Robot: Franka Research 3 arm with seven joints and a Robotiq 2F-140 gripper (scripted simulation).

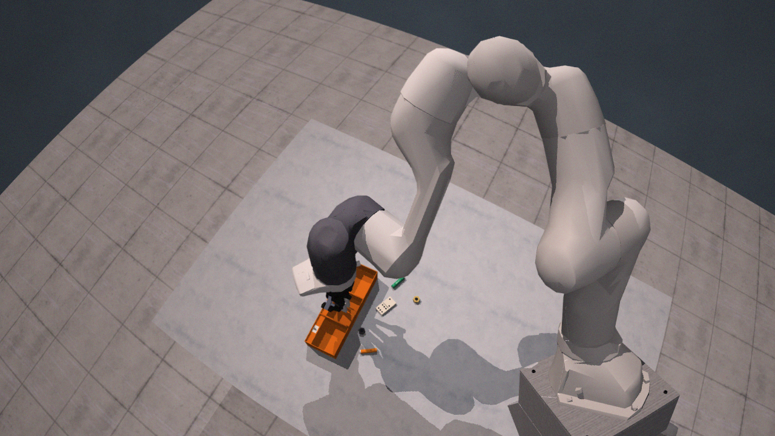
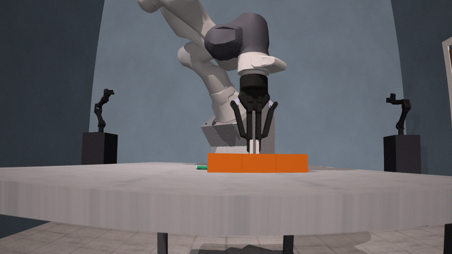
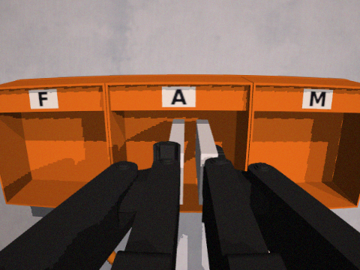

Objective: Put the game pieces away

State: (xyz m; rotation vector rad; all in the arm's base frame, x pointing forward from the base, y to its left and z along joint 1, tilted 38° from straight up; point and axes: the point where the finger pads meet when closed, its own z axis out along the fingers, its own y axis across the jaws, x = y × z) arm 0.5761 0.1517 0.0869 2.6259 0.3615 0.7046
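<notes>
My gripper is now 30 mm above the orange bin and 10 mm to the right of it. From my hand the other things lie so: orange battery 120 mm behind, 60 mm to the left, 50 mm below; then black nut 70 mm behind, 50 mm below, 20 mm to the left; then white domino 80 mm behind, 70 mm to the right, 40 mm below.
</notes>
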